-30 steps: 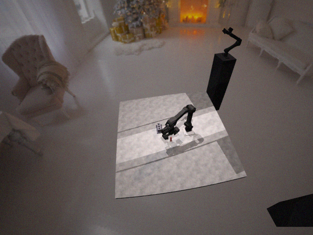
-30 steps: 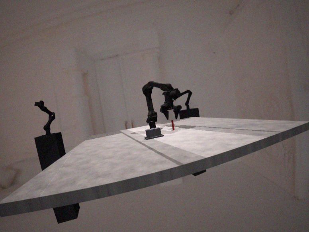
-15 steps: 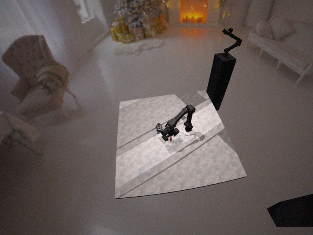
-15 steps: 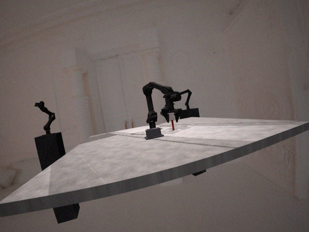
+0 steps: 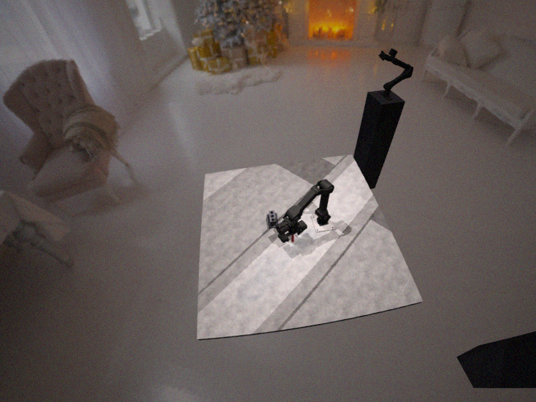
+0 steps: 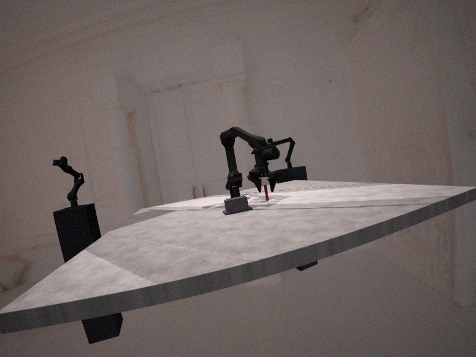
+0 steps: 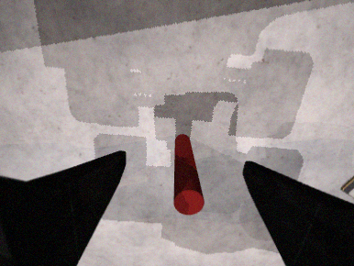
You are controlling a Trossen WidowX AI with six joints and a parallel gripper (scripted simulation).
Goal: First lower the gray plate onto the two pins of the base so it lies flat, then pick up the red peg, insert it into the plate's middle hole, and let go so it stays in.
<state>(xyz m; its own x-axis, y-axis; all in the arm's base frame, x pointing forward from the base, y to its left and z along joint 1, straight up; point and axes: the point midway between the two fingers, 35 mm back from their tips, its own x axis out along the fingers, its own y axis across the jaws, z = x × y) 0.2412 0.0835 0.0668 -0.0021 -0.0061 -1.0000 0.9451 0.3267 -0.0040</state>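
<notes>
The gray plate lies 80 mm ahead of my gripper tip and 200 mm to the right of it. The rest, counted from my gripper tip: dark base (80 mm ahead, 200 mm to the right, 30 mm below); then red peg (right at my gripper tip).
</notes>
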